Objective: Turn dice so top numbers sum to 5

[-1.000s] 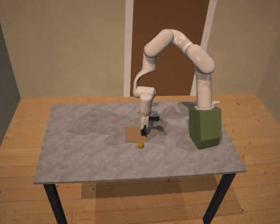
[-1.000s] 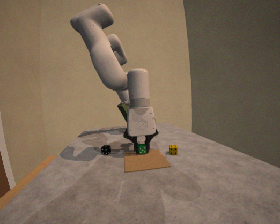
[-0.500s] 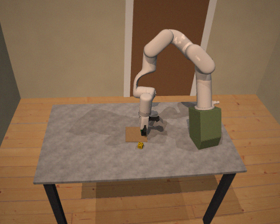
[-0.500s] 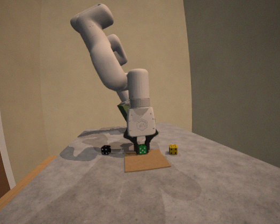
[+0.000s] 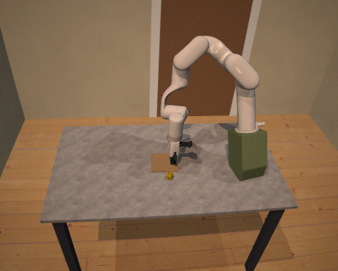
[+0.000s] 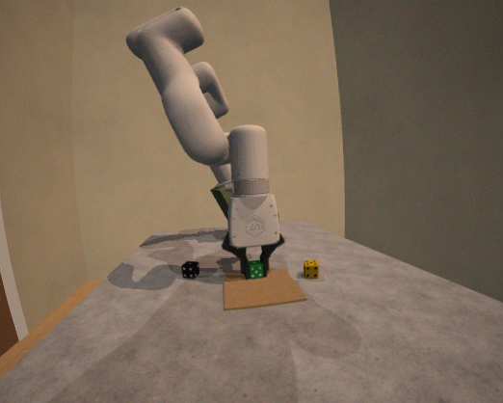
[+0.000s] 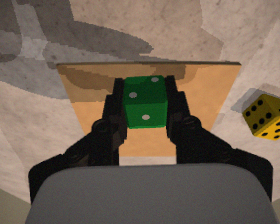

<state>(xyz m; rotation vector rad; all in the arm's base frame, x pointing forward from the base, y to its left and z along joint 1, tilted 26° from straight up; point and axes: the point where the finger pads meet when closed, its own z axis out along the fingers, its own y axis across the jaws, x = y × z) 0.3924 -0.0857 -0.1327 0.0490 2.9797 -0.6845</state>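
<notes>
Now: the green die 10 mm below my hand. From my hand the other things lie so: tan mat: 50 mm ahead, 20 mm below; yellow die: 40 mm ahead, 110 mm to the left, 10 mm below; black die: 50 mm behind, 140 mm to the right, 10 mm below.
</notes>
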